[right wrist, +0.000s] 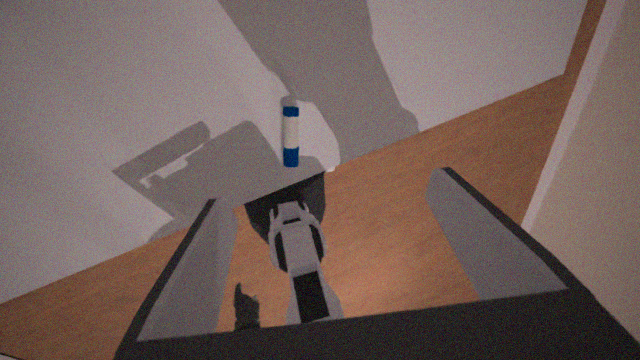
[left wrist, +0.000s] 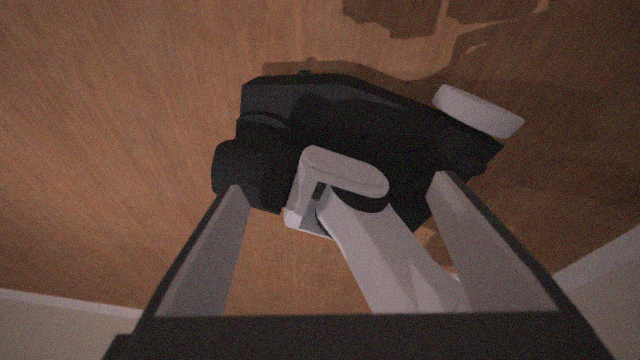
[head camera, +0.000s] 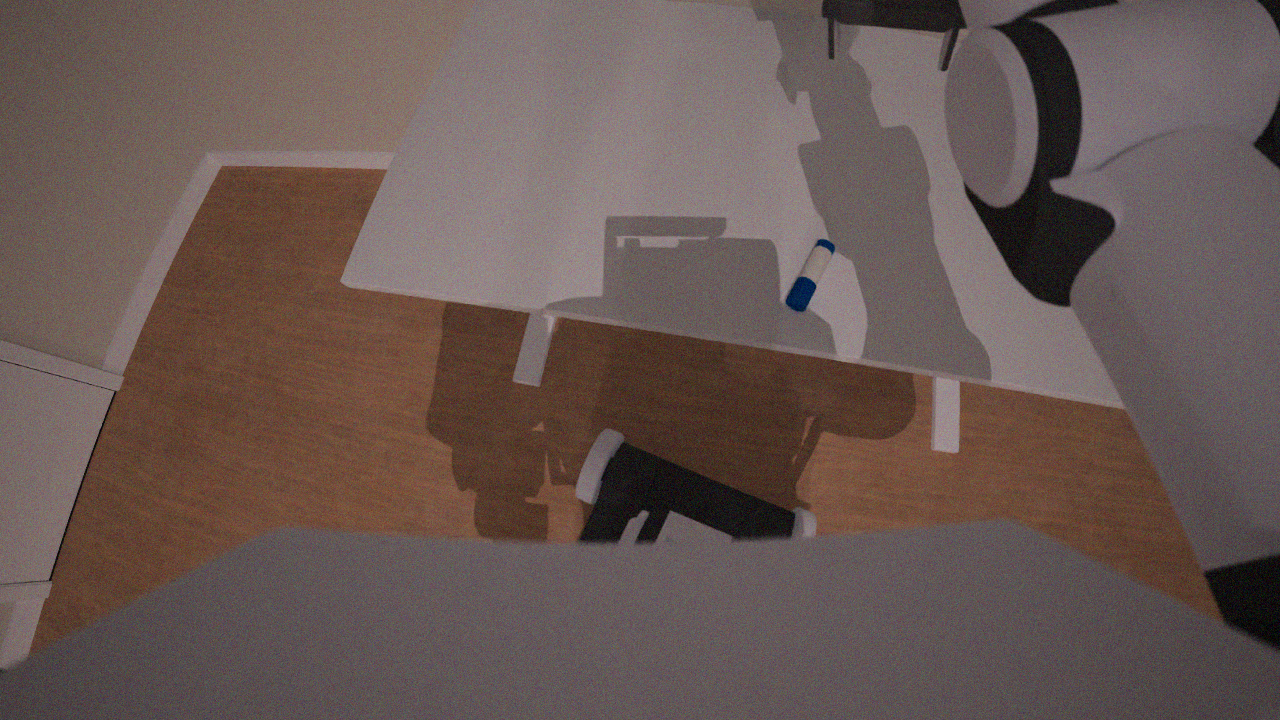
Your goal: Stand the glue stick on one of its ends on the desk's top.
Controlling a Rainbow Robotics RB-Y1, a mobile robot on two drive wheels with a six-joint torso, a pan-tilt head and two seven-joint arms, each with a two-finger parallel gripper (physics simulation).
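Seen in the pictures: left gripper, fingertip midpoint: (right wrist: 246,290) (left wrist: 334,190); right gripper, fingertip midpoint: (right wrist: 329,196) (head camera: 887,58); robot's base at its link origin: (head camera: 693,507).
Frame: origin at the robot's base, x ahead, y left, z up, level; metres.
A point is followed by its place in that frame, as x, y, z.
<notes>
The glue stick (head camera: 810,275) {0.345, -0.012, 0.751} (right wrist: 291,135) {0.366, -0.014, 0.751}, white with blue ends, lies on its side on the desk's top (head camera: 537,134) {0.461, 0.517, 0.720} (right wrist: 75,90) {0.477, 0.298, 0.720}, near the desk's lower edge in the head view. My right gripper (head camera: 888,44) {0.439, 0.005, 1.060} (right wrist: 329,196) {0.439, 0.005, 1.060} is open and empty, high above the desk. In the head view it shows in part at the top, beyond the glue stick and to the right of it. In the right wrist view the glue stick is beyond the fingers, a little left of midway between them. My left gripper (left wrist: 334,190) {-0.351, 0.248, 0.553} is open and empty over the floor and does not show in the head view.
The robot's black and white base (head camera: 707,483) {0.061, -0.002, 0.191} (left wrist: 350,120) {-0.291, 0.156, 0.169} (right wrist: 295,240) stands on the wooden floor (head camera: 268,358) {-0.175, 1.534, 0.001} below the desk's edge. Two white desk legs (head camera: 535,349) (head camera: 946,416) show under that edge. A white cabinet (head camera: 53,465) {-0.925, 2.140, 0.131} stands at the far left. Arm shadows cross the desk.
</notes>
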